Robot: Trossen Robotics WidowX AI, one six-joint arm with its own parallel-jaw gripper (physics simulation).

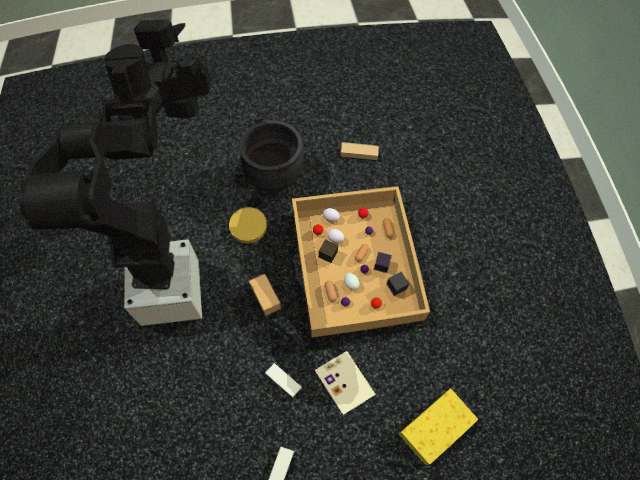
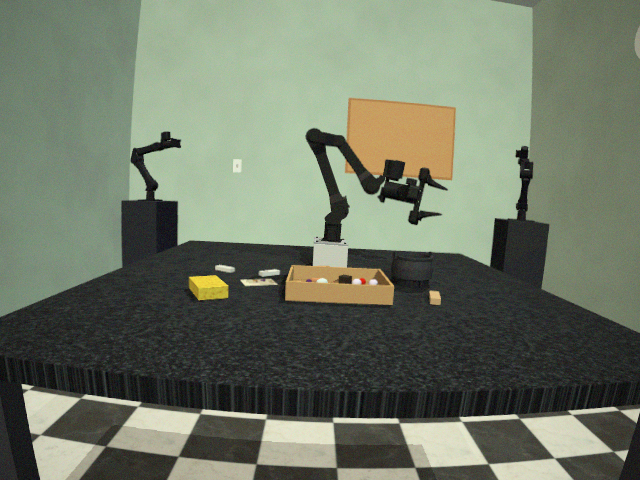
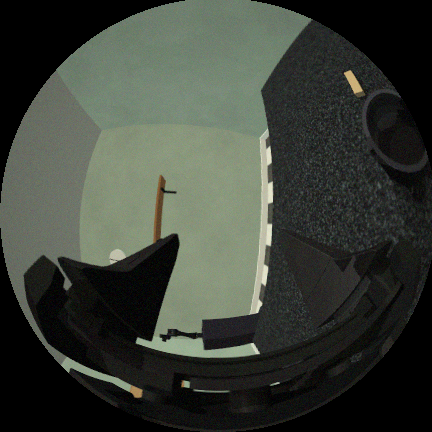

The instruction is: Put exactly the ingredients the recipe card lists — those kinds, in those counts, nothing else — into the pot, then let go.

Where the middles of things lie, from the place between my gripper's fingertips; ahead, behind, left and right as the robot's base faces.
My hand is 20 cm above the dark pot (image 2: pixel 409 269), 14 cm short of it and 11 cm to the left of it. Also, from my hand: wooden tray (image 1: pixel 325 317): 31 cm to the right, 30 cm ahead, 22 cm below.
